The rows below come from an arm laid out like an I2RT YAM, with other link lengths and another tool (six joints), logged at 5 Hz.
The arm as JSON. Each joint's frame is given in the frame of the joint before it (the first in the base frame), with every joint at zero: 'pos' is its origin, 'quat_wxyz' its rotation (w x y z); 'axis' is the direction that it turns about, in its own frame. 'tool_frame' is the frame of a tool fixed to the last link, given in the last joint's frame.
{
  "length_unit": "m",
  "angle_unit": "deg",
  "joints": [
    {
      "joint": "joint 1",
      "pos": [
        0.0,
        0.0,
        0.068
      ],
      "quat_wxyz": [
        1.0,
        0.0,
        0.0,
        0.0
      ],
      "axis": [
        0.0,
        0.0,
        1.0
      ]
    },
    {
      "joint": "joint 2",
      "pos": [
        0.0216,
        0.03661,
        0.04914
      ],
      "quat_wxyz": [
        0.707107,
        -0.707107,
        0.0,
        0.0
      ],
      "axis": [
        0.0,
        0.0,
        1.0
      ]
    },
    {
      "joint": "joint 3",
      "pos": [
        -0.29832,
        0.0,
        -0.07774
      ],
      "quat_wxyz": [
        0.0,
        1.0,
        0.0,
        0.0
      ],
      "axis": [
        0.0,
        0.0,
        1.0
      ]
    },
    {
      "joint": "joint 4",
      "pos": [
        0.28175,
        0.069,
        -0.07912
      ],
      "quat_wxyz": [
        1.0,
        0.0,
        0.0,
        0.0
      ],
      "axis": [
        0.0,
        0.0,
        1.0
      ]
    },
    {
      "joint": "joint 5",
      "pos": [
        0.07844,
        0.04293,
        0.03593
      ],
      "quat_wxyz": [
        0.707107,
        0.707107,
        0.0,
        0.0
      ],
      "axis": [
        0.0,
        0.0,
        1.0
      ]
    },
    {
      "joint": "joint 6",
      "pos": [
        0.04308,
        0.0,
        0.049
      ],
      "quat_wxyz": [
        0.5,
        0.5,
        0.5,
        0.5
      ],
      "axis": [
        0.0,
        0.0,
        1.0
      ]
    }
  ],
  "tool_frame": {
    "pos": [
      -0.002,
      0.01,
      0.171
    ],
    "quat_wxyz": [
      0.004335,
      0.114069,
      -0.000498,
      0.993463
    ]
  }
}
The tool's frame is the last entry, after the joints.
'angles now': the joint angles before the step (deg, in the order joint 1, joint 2, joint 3, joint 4, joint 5, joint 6). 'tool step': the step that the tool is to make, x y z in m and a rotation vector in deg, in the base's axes. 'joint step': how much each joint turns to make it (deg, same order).
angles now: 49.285 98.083 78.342 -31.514 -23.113 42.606
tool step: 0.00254 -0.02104 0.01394 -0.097 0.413 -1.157
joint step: -2.098 -2.977 -0.414 -3.164 -0.776 -0.639
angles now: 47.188 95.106 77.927 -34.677 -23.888 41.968
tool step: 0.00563 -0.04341 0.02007 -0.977 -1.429 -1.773
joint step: -4.150 -5.785 -1.472 -5.293 -0.104 -3.196
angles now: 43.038 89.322 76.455 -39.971 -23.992 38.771
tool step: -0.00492 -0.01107 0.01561 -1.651 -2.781 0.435
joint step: 0.514 -2.339 1.425 -3.634 2.523 -1.971
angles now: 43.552 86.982 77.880 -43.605 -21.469 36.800
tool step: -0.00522 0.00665 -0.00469 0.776 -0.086 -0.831
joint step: 1.482 -0.783 -2.262 2.898 1.034 2.278
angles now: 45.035 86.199 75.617 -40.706 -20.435 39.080
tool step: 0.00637 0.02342 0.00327 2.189 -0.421 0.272
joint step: 1.313 2.618 1.626 3.448 -0.273 1.695
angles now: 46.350 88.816 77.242 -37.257 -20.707 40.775
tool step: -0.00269 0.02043 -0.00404 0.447 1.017 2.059
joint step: 1.371 3.343 2.471 0.573 -1.243 0.182
